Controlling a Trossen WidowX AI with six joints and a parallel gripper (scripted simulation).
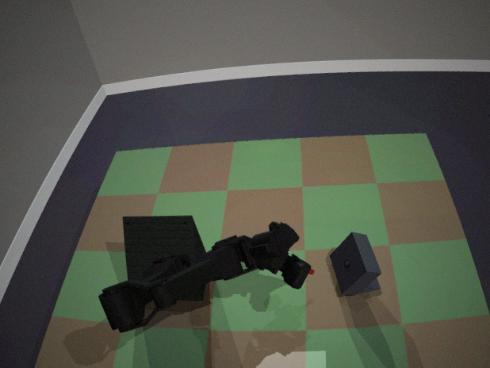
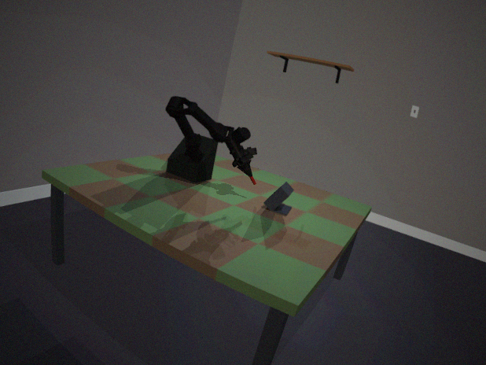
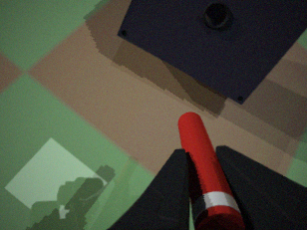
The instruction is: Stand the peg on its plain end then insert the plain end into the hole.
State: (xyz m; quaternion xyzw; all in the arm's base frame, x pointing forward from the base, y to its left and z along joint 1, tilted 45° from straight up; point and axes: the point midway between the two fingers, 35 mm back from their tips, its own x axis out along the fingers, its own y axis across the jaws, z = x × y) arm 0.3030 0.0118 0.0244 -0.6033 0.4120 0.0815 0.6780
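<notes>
The dark sloped panel is 14 cm ahead of my gripper tip, 6 cm below it and 4 cm to the left of it. From my gripper tip the other things lie so: red peg: 1 cm behind, 1 cm above.
</notes>
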